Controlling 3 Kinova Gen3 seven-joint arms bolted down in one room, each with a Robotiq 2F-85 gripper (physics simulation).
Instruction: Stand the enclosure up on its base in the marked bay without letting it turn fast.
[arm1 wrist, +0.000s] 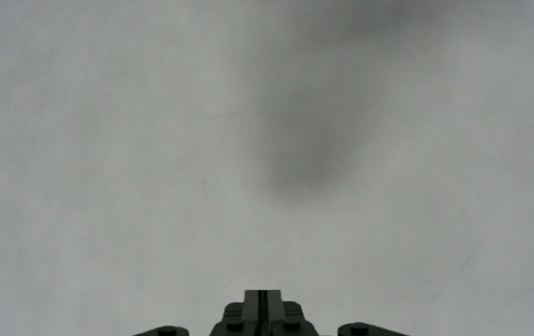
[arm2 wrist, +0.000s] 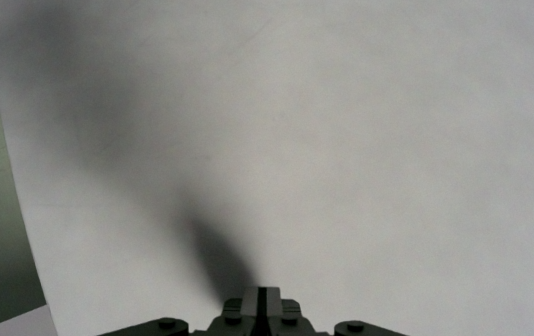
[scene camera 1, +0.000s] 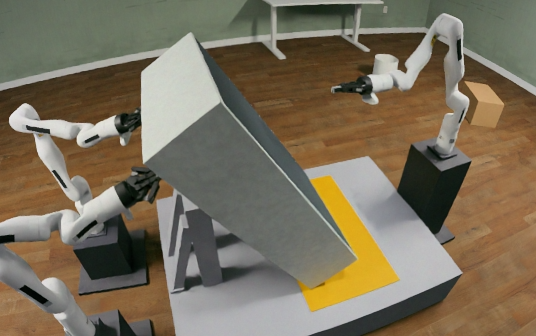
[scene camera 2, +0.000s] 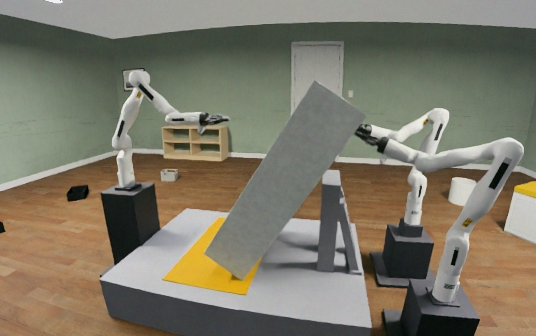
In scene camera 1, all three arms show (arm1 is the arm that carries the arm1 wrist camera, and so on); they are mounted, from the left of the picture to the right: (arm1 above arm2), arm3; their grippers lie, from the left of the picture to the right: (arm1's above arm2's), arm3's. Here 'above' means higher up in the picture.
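Note:
The large grey enclosure (arm1 wrist: 150, 150) (arm2 wrist: 350, 150) (scene camera 1: 240, 190) (scene camera 2: 290, 175) is tilted, its lower end over the yellow marked bay (scene camera 1: 370, 270) (scene camera 2: 187, 270) and its raised end toward two arms. Arm1's gripper (arm1 wrist: 262, 292) (scene camera 1: 140, 117) is shut, its tips at the raised end's face. Arm2's gripper (arm2 wrist: 261, 289) (scene camera 1: 157, 181) is shut, its tips near that end's lower edge. Exact contact is hard to tell. Arm3's gripper (scene camera 1: 334, 90) looks shut, apart from the enclosure. In scene camera 2, the left arm's gripper (scene camera 2: 227, 119) is away from the enclosure.
A grey support stand (scene camera 1: 206, 245) (scene camera 2: 328, 225) is on the platform (scene camera 1: 420, 260) (scene camera 2: 150, 295), beneath the tilted enclosure; whether they touch is unclear. Dark pedestals (scene camera 1: 432, 190) (scene camera 2: 130, 215) carry arms beside the platform. A white table (scene camera 1: 320, 2) and a cardboard box (scene camera 1: 484, 105) stand farther back.

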